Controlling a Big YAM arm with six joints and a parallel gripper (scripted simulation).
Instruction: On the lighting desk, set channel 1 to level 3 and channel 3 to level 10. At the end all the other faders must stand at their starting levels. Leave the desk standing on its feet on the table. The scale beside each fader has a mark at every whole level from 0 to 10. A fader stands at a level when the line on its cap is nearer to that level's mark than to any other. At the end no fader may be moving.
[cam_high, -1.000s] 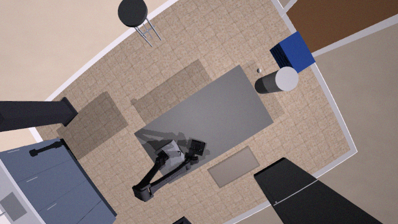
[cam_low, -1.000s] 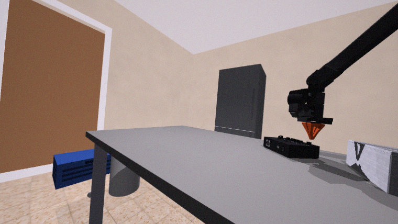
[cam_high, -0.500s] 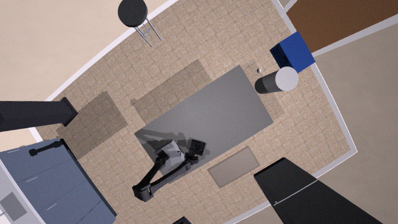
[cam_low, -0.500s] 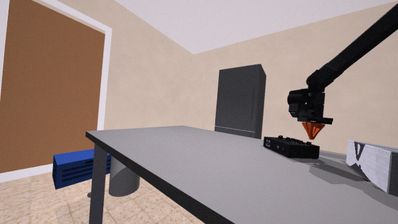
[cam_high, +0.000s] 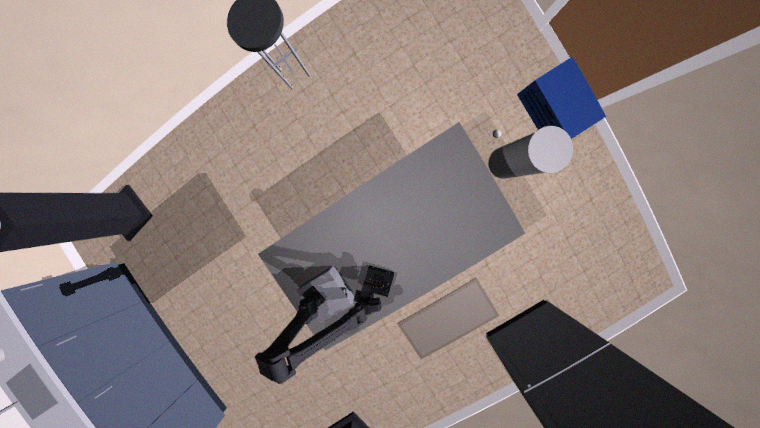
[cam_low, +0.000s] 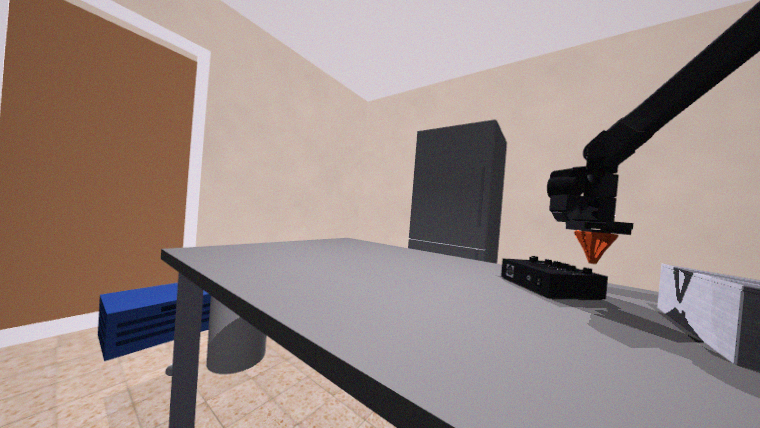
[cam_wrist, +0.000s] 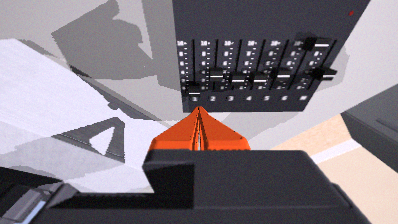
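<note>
The channel 1 fader cap is 1 cm ahead of my hand, 1 cm to the left of it and 2 cm below it. Round my hand: channel 3 cap 5 cm ahead, 1 cm to the right, 2 cm below.
</note>
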